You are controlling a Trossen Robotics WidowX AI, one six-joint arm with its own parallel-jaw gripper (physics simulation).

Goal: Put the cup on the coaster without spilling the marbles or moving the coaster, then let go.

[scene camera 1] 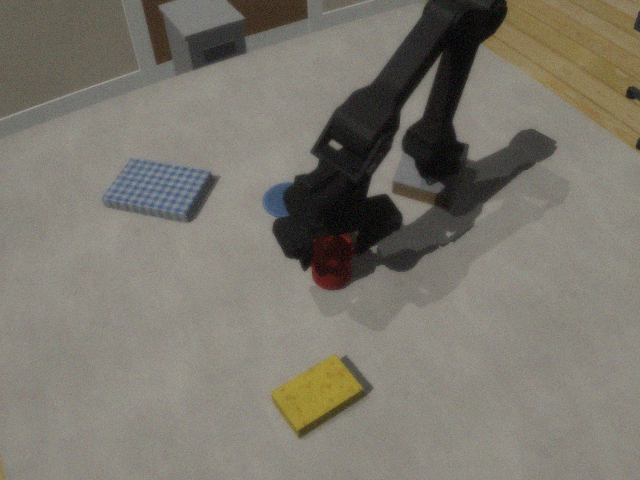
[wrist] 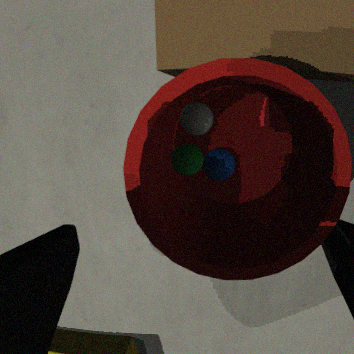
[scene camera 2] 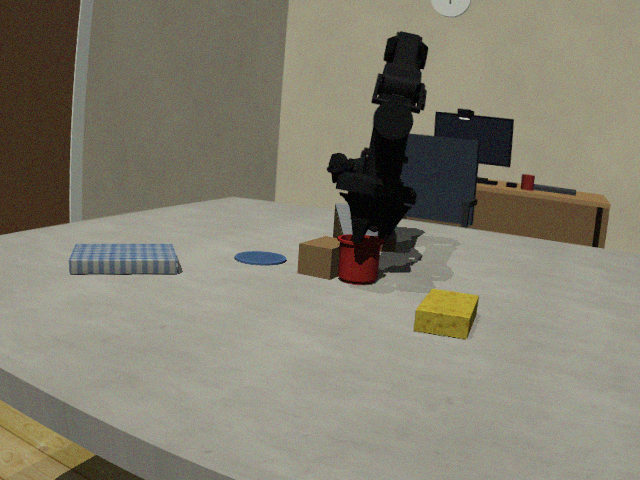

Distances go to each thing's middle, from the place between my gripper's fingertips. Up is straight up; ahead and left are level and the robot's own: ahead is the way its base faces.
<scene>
My hand is 1 cm to the left of the blue marble [wrist: 218, 163] and 5 cm above it. Round my hand: green marble [wrist: 186, 158] (1 cm ahead, 1 cm to the right, 5 cm below); then grey marble [wrist: 196, 118] (1 cm ahead, 3 cm to the right, 5 cm below); then brown block [scene camera 2: 319, 257] (1 cm behind, 9 cm to the right, 4 cm below).
</scene>
